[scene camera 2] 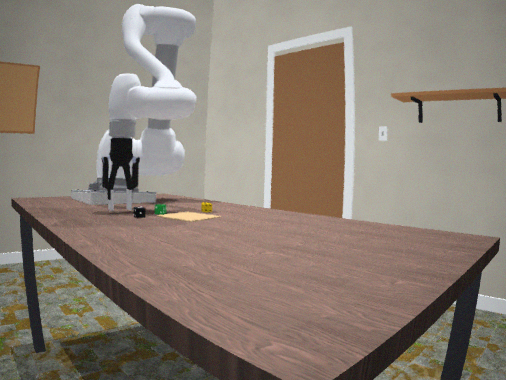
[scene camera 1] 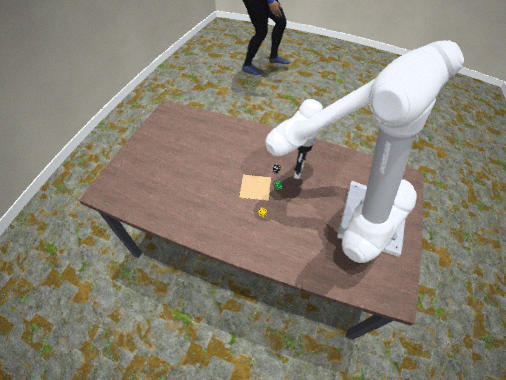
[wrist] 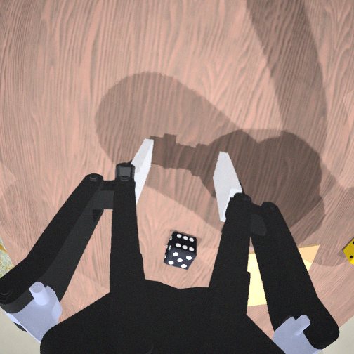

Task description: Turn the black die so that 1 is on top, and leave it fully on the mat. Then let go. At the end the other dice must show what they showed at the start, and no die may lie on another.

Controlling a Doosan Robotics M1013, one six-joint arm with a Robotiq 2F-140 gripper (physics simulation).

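Frame: origin at the arm's base, x ahead, y left, z up, level; metres.
Seen in the pictures: gripper, fingertip midpoint: [scene camera 2: 120, 209] [scene camera 1: 298, 172].
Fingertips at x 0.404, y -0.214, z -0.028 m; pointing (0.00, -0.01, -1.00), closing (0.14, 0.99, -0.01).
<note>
Pixels of each thing's top centre, then the offset from my fingertips to it. Level surfaces: height alone.
- black die at its top centre: [scene camera 2: 139, 207] [scene camera 1: 276, 166] dx +0.113, dy +0.000, dz +0.019 m
- tan mat at its top centre: [scene camera 2: 188, 215] [scene camera 1: 255, 187] dx +0.196, dy +0.130, dz -0.007 m
- green die at its top centre: [scene camera 2: 160, 204] [scene camera 1: 278, 183] dx +0.088, dy +0.104, dz +0.019 m
- yellow die at its top centre: [scene camera 2: 206, 203] [scene camera 1: 262, 210] dx +0.134, dy +0.272, dz +0.019 m
- wooden table at its surface level: dz -0.011 m
The black die [scene camera 1: 276, 168] [scene camera 2: 139, 212] [wrist: 181, 251] lies on the bare table, off the mat. Its top seems to show 5; a 6 faces the gripper side and a 1 faces scene camera 2. The tan mat [scene camera 1: 255, 187] [scene camera 2: 189, 216] [wrist: 257, 285] lies flat nearby. The green die [scene camera 1: 278, 185] [scene camera 2: 160, 209] is beside the mat's edge, hidden in the wrist view. The yellow die [scene camera 1: 262, 212] [scene camera 2: 206, 207] [wrist: 351, 251] is beyond another edge. My gripper [scene camera 1: 297, 176] [scene camera 2: 120, 209] [wrist: 184, 158] is partly open and empty, pointing down, low over the table on the robot-base side of the black die.
The green die stands near the black die, on the gripper's mat side. The robot's base plate [scene camera 1: 351, 202] is at one end of the wooden table [scene camera 1: 175, 160] [scene camera 2: 280, 265]. A person [scene camera 1: 260, 35] stands on the floor beyond the table.
</note>
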